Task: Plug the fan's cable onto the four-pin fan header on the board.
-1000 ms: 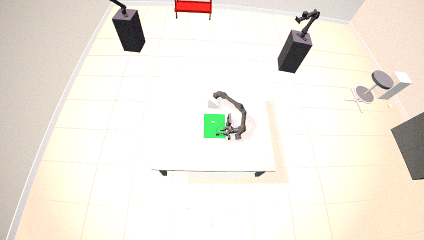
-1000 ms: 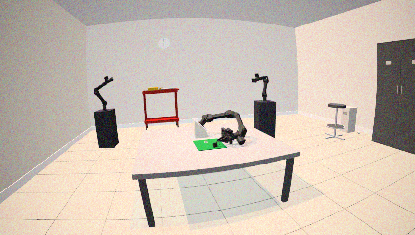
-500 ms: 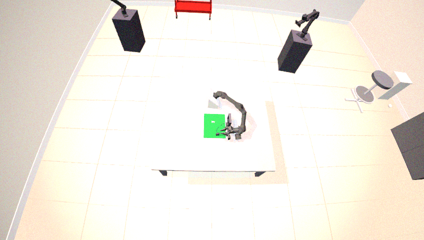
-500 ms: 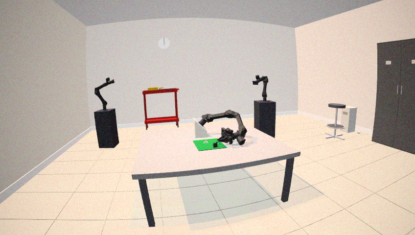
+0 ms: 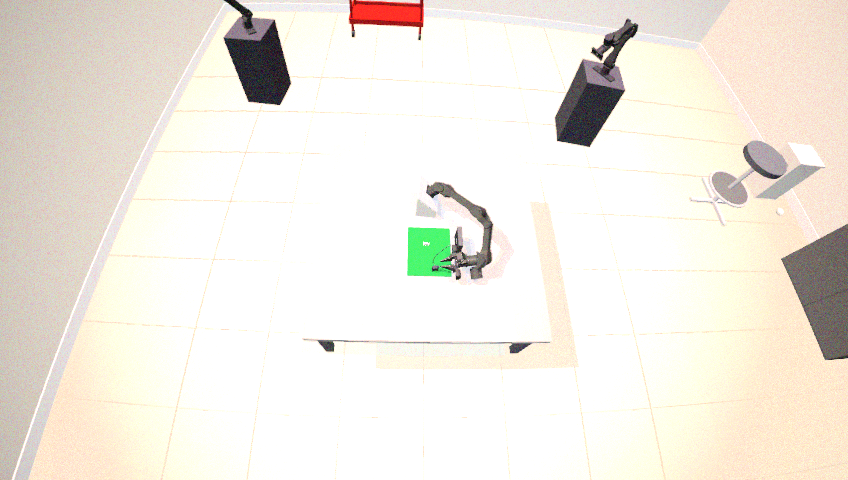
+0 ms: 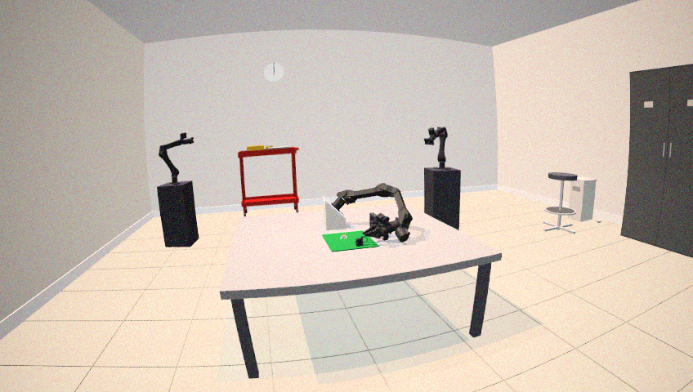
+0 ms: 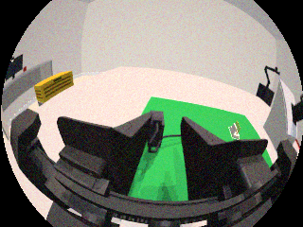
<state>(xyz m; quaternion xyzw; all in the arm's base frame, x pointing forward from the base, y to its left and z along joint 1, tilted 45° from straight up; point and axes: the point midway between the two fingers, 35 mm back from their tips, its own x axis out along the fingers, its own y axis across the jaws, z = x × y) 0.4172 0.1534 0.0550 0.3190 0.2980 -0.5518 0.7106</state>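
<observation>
The dark fan plug lies 20 mm ahead of my gripper tip, 20 mm to the right of it and 40 mm below it. Also, from my gripper tip: green board (100 mm behind, 70 mm to the right, 70 mm below); white four-pin header (140 mm behind, 90 mm to the right, 60 mm below); black fan (160 mm behind, 80 mm to the left).
</observation>
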